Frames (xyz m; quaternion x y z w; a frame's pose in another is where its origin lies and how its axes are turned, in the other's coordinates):
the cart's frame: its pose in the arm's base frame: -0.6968 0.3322 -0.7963 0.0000 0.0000 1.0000 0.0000
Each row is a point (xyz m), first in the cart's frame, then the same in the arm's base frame.
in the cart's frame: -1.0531 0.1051 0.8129
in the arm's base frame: 0.3563 0.2271 0.0166
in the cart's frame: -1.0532 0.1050 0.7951
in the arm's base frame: 0.3564 0.2272 -0.0012
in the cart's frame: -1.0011 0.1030 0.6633
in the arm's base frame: 0.3043 0.2292 -0.1330
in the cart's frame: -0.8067 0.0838 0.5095
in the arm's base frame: 0.1099 0.2484 -0.2868
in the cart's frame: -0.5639 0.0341 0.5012
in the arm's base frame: -0.1329 0.2981 -0.2951
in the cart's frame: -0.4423 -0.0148 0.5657
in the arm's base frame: -0.2545 0.3470 -0.2306
